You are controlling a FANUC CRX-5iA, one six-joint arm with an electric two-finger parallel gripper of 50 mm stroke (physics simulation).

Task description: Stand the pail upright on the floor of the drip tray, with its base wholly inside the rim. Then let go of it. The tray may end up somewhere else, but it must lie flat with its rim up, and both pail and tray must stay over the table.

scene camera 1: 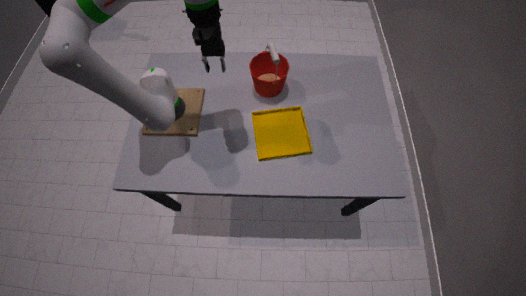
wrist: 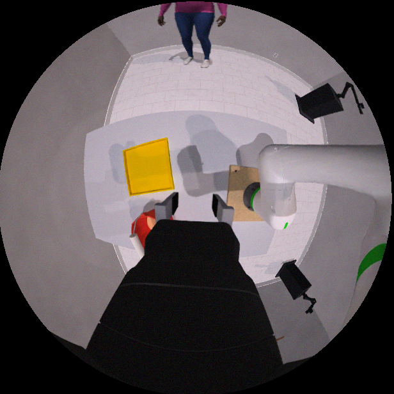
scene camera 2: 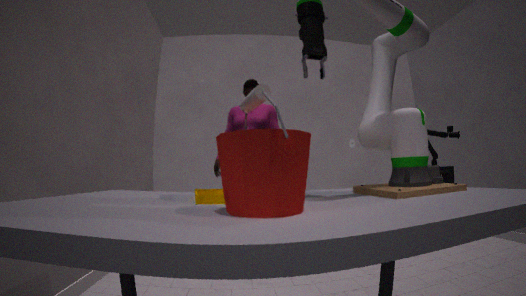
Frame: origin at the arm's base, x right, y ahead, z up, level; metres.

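Seen in the pictures: gripper, fingertip midpoint: point(scene camera 1: 216, 70) point(scene camera 2: 314, 77); arm's base, link origin: point(scene camera 2: 410, 185).
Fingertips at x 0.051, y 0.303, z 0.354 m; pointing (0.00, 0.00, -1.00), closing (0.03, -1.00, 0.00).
Pixels of each thing's top centre, then the offset from my fingertips to it. Level surfaces: height alone.
- white grip, top centre: point(scene camera 2: 254, 91) point(scene camera 1: 273, 50) dx -0.241, dy +0.201, dz -0.131 m
- yellow drip tray, top centre: point(scene camera 2: 235, 191) point(scene camera 1: 281, 130) dx +0.045, dy +0.252, dz -0.351 m
- table, surface height: dz -0.376 m
The red pail point(scene camera 1: 262, 86) point(scene camera 2: 265, 175) point(wrist: 142, 225) stands upright on the table, beside the tray and apart from it. Its wire handle stands up, with a white grip point(scene camera 1: 273, 53) point(scene camera 2: 254, 98) point(wrist: 136, 244) above the rim. The yellow drip tray point(scene camera 1: 281, 134) point(scene camera 2: 209, 196) point(wrist: 149, 167) lies flat, rim up; in scene camera 2 the pail hides part of it. My gripper point(scene camera 1: 215, 69) point(scene camera 2: 314, 76) point(wrist: 195, 199) is open and empty. It points down, high above the table and higher than the pail, on the robot-base side of it. In the wrist view the gripper body hides part of the pail.
The robot base stands on a wooden board point(scene camera 1: 192, 112) point(scene camera 2: 430, 189) point(wrist: 240, 202) on the table point(scene camera 1: 350, 170) point(scene camera 2: 125, 225) point(wrist: 105, 215). The arm's shadow falls between board and tray. A person point(scene camera 2: 252, 117) point(wrist: 194, 30) stands beyond the table.
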